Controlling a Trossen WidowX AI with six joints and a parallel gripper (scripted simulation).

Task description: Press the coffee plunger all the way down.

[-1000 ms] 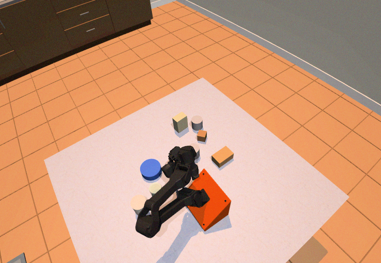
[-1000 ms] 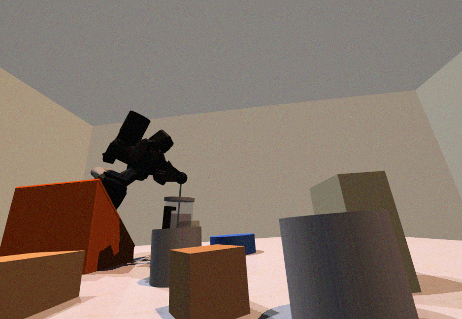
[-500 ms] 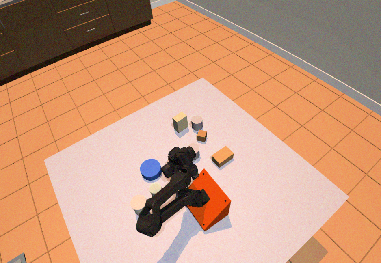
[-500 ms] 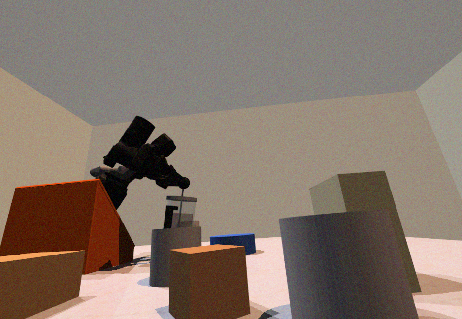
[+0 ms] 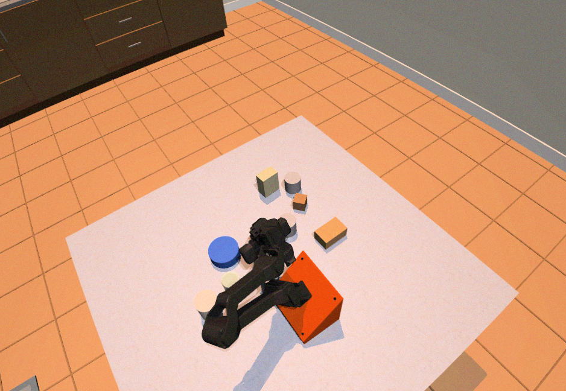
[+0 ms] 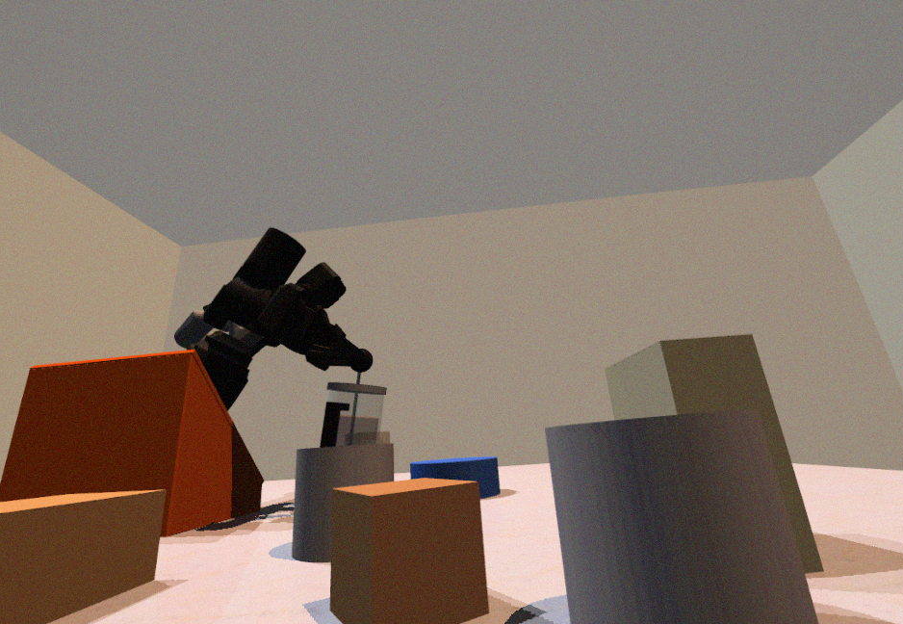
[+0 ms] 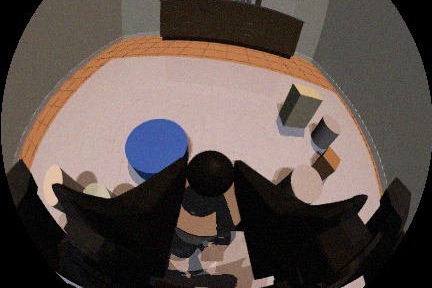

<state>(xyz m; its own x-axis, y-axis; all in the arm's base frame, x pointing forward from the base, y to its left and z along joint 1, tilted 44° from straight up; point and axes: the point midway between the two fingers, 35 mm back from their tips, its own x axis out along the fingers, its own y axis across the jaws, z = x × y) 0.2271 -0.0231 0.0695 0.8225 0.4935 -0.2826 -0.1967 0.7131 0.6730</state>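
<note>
My gripper tip is 2 cm past the coffee press, 1 cm to the left of it and 9 cm above it. Also, from my gripper tip: blue disc 8 cm ahead, 11 cm to the left, 15 cm below; small cube 13 cm ahead, 27 cm to the right, 15 cm below; orange block 6 cm behind, 29 cm to the right, 15 cm below.
</note>
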